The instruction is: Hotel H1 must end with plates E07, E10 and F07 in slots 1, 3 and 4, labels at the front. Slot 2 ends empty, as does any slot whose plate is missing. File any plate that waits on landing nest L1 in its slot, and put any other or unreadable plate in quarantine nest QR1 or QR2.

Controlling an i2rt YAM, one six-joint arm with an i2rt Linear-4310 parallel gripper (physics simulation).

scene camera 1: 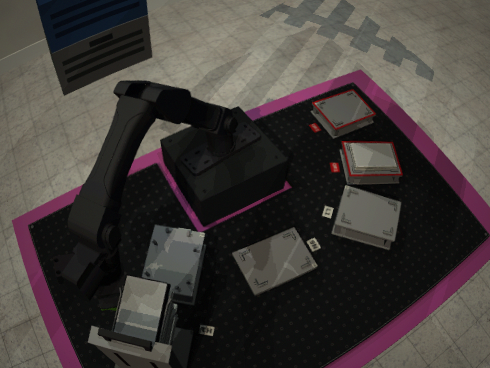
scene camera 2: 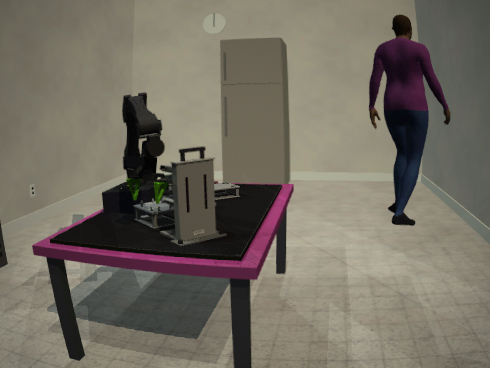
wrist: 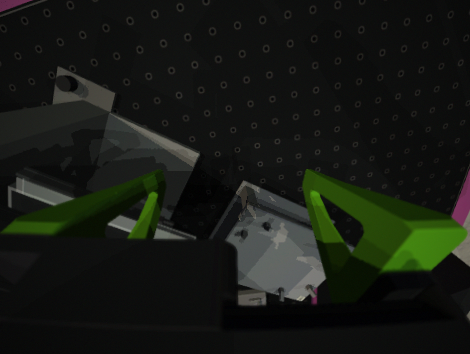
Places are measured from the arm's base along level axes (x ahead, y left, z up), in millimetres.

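Where they show: gripper, fingertip midpoint: (scene camera 1: 111, 289) (scene camera 2: 145, 202) (wrist: 234, 177); arm's base, origin of the base link: (scene camera 1: 220, 149).
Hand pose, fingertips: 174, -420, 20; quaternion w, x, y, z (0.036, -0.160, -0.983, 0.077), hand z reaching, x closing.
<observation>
Things, the pixels of their top centre, and the offset from my fingertips, as dx, dy, dz. "spot": a spot on its surface instead.
- Landing nest L1, middle of its top: (scene camera 1: 370, 211) (scene camera 2: 218, 184) +175, +615, -57
- red-edged quarantine nest, middle of its top: (scene camera 1: 345, 106) -125, +834, -67
- red-edged nest, surface spot: (scene camera 1: 396, 168) spot: +127, +787, -67
- light plate, middle of its top: (scene camera 1: 373, 154) +57, +759, -58
- low flat nest, middle of its top: (scene camera 1: 275, 258) +110, +363, -95
Hotel H1 (scene camera 1: 160, 354) (scene camera 2: 195, 200) stands at the table's near left; its slots and plate labels cannot be read. My gripper (scene camera 2: 147, 200) (wrist: 234, 177) is open, with nothing between its green fingers. It points down beside the hotel, near the pegged stand; the arm mostly hides it in scene camera 1. Landing nest L1 (scene camera 1: 372, 212) is bare. One red-edged quarantine nest (scene camera 1: 345, 107) is bare. The other red-edged nest (scene camera 1: 398, 169) bears a light plate (scene camera 1: 372, 154), whose label is unreadable. I cannot tell which nest is QR1 and which is QR2.
The grey pegged stand (scene camera 1: 175, 260) (wrist: 285, 255) stands close beside the hotel. A low flat nest (scene camera 1: 275, 260) lies mid-table. The arm's black base box (scene camera 1: 240, 185) is at the back. A person (scene camera 2: 406, 85) stands away from the table.
</observation>
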